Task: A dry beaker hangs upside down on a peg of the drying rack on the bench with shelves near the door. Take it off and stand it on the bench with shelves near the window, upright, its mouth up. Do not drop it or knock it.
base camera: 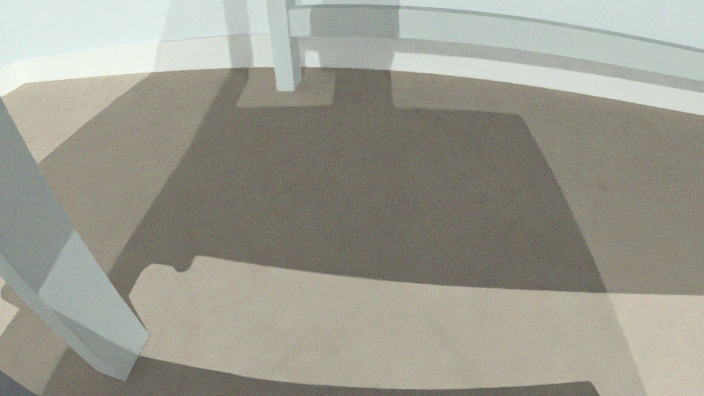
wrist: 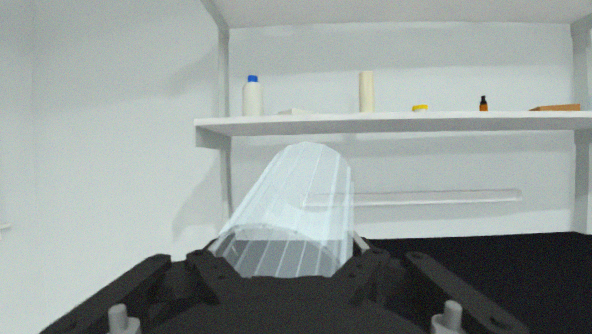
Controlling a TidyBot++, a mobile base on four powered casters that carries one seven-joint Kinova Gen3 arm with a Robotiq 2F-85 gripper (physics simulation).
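Places are measured from the arm's base along level axes (x ahead, y left, z up), in metres.
Pixels of known places: gripper, fingertip midpoint: (wrist: pixel 289 244).
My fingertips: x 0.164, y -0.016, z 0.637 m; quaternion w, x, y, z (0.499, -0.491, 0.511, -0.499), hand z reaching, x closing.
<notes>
Ahead of a thing's pixels: the offset from my fingertips to its middle. "spot": to the spot under its first point. Level surfaces: height alone.
My gripper (wrist: pixel 289 244) is shut on the clear beaker {0.005 m right, 0.011 m back, 0.022 m up} (wrist: pixel 312 200) in the wrist view. The beaker rises from between the fingers, its long side leaning slightly right in the picture. Its lower part is hidden behind the gripper, and I cannot tell for sure which end is the mouth. The black top of a bench with shelves {0.272 m down} (wrist: pixel 480 270) shows at the lower right, beyond and beside the gripper. The height of the beaker over it cannot be told. The drying rack does not show in either view. The gripper and beaker do not show in the base camera view.
A white shelf {0.166 m up} (wrist: pixel 400 123) crosses behind the beaker, with a blue-capped bottle {spot: 0.117 m left, 0.608 m ahead, 0.272 m up} (wrist: pixel 252 99), a cream cylinder {spot: 0.274 m right, 0.593 m ahead, 0.288 m up} (wrist: pixel 366 92) and a small amber bottle {spot: 0.696 m right, 0.572 m ahead, 0.241 m up} (wrist: pixel 483 105) on it. A pale rail (wrist: pixel 440 198) runs below. In the base camera view, bench legs (base camera: pixel 95 295) (base camera: pixel 285 50) stand left and at the back.
</notes>
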